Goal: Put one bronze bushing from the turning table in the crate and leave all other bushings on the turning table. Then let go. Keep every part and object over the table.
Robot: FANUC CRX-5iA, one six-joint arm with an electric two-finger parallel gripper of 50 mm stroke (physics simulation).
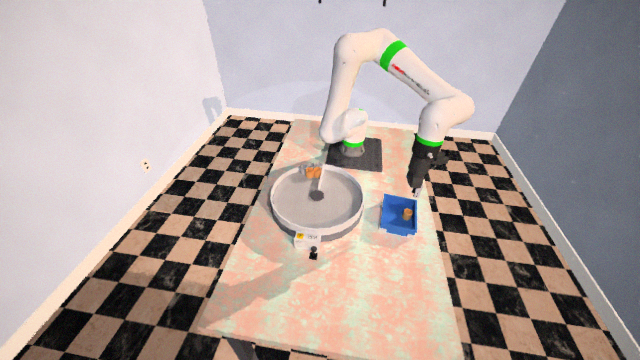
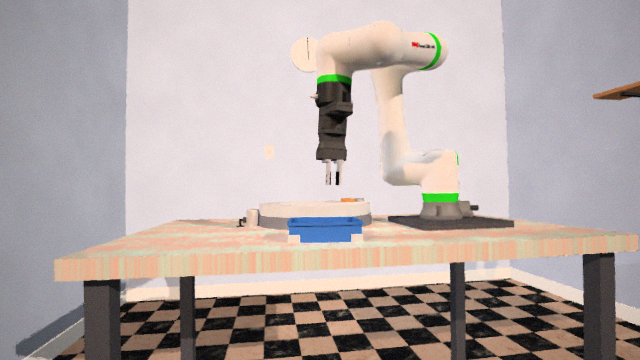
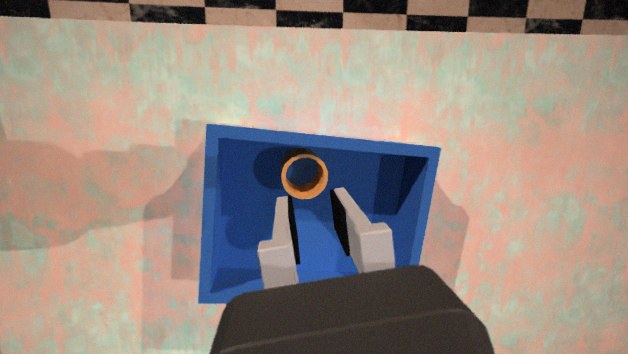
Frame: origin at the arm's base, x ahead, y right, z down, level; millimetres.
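Seen in the pictures: gripper, fingertip midpoint: (image 1: 414,194) (image 2: 333,185) (image 3: 313,212); arm's base, origin of the base link: (image 1: 351,150) (image 2: 440,217).
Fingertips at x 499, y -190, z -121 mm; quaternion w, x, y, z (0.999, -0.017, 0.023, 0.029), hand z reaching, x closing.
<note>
Pixels of each thing's top centre, then the offset from my fingertips to it. "spot": a spot on its surface instead. Level surfaces: height alone.
- bronze bushing, middle of its top: (image 3: 305,176) (image 1: 408,211) dx +6, dy +4, dz +99 mm
- blue crate, middle of its top: (image 3: 319,225) (image 2: 323,219) (image 1: 399,211) dx +9, dy +46, dz +92 mm
- work table, its level: dz +142 mm
- white control box, middle of its top: (image 2: 252,209) (image 1: 307,236) dx +144, dy +448, dz +84 mm
- white divider, surface spot: (image 1: 321,177) spot: dx -187, dy +382, dz +64 mm
A bronze bushing (image 1: 408,214) (image 3: 325,175) stands upright inside the blue crate (image 1: 391,230) (image 2: 325,231) (image 3: 212,200), near one long wall. My gripper (image 1: 416,193) (image 2: 333,184) (image 3: 313,212) is open and empty. It hangs above the crate, clear of its rim, and its fingertips are apart from the bushing. The turning table (image 1: 362,210) (image 2: 280,208) is a round grey disc with a white rim. Orange-bronze bushings (image 1: 313,172) (image 2: 347,200) sit at its back edge beside the divider, together with grey parts; they are too small to count surely.
The work table (image 1: 370,300) (image 2: 150,250) carries everything. A white control box (image 1: 307,241) with a small black knob is at the front of the turning table. The white divider (image 1: 321,177) stands on the turning table. The dark robot base plate (image 1: 372,160) (image 2: 480,222) lies behind.
</note>
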